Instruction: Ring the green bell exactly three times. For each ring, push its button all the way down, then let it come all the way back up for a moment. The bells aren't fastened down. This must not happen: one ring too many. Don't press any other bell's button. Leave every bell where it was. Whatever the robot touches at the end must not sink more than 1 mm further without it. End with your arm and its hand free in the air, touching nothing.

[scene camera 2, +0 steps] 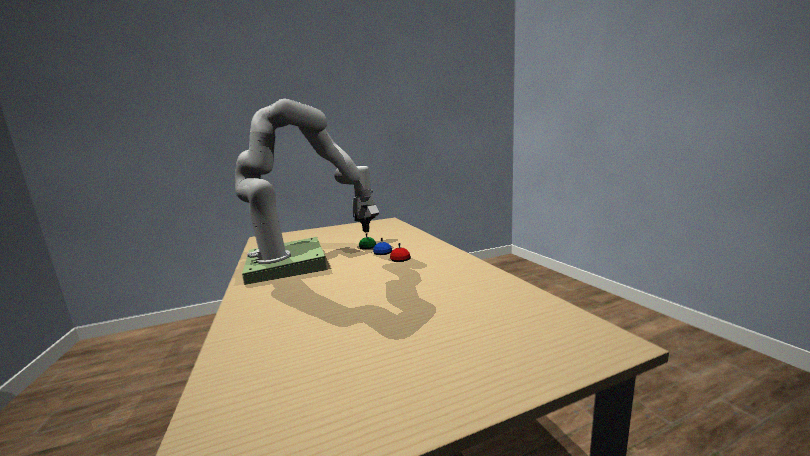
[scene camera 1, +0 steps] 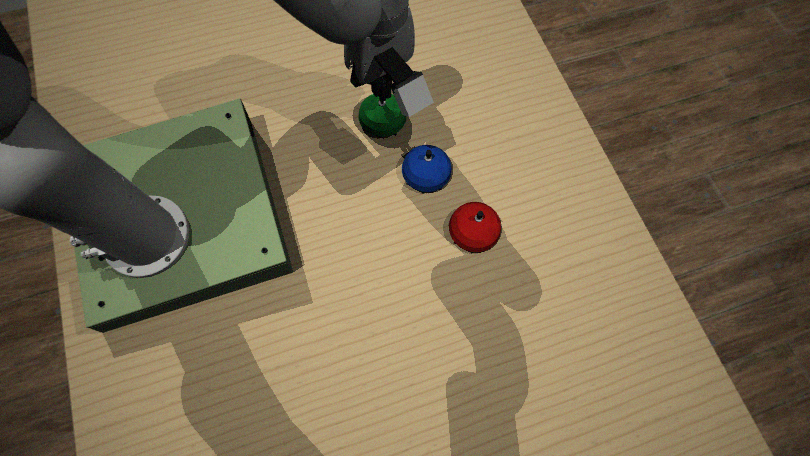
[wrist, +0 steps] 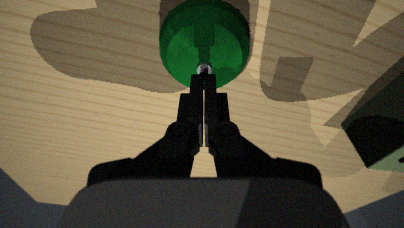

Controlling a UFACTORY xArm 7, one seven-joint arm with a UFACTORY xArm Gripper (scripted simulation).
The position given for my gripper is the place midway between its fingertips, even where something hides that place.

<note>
I see my gripper (scene camera 1: 381, 93), a green bell (scene camera 1: 381, 120), a red bell (scene camera 1: 473, 235) and a blue bell (scene camera 1: 426, 175).
My gripper is seen too in the wrist view (wrist: 204, 90). The wrist view does not show the red bell: it is out of frame. The wrist view does not show the blue bell: it is out of frame.
</note>
